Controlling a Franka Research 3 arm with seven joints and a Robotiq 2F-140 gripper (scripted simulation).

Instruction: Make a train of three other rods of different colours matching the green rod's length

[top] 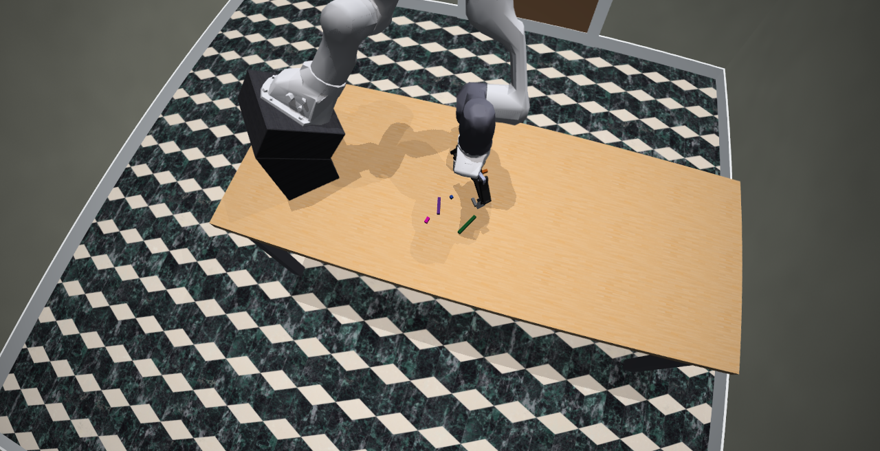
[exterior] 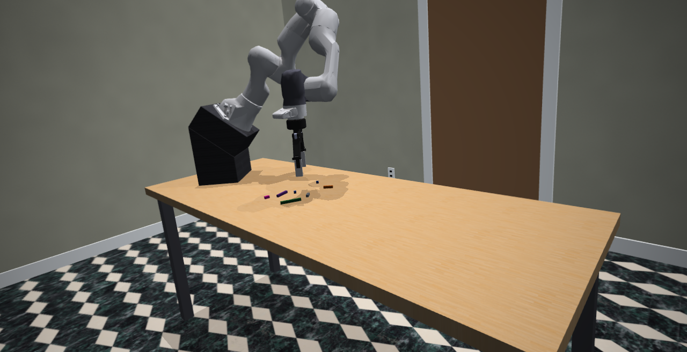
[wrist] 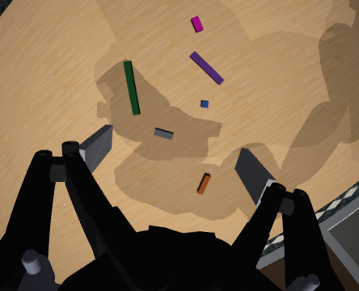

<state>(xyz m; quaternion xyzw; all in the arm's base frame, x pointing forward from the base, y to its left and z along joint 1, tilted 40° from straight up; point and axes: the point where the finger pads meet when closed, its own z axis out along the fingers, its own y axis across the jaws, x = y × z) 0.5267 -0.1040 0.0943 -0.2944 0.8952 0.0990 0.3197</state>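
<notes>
The grey rod is 11 cm below my hand and 2 cm ahead of it. The rest, counted from my hand: orange rod 12 cm to the left, 11 cm below, 2 cm ahead; purple rod 11 cm below, 9 cm behind, 4 cm to the right; green rod 11 cm below, 8 cm to the right, 2 cm ahead.
</notes>
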